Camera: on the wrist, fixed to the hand. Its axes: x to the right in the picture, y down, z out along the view.
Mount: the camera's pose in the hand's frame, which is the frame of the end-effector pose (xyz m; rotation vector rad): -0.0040 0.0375 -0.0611 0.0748 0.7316 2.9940
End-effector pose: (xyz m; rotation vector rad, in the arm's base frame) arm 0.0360 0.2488 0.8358 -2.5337 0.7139 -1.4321
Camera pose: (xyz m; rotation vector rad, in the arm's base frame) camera -0.0294 0.2242 0.8523 0.8007 2.0748 -0.3732
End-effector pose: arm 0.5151 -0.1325 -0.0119 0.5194 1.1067 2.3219
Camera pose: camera 0.4750 -0.1916 -0.0189 -0.4200 0.1895 -0.6340
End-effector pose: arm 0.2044 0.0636 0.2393 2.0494 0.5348 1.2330
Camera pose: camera 0.1486 0.0560 0.2839 -0.2839 1.5985 -1.2582
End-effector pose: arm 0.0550 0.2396 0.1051 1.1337 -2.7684 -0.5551
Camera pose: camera 0.0470 0.2490 0.1758 -2.1065 -0.9696 0.3898
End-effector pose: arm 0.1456 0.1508 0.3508 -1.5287 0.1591 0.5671
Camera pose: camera 0.1407 0.0886 0.3153 -0.0151 -2.2939 -1.3976
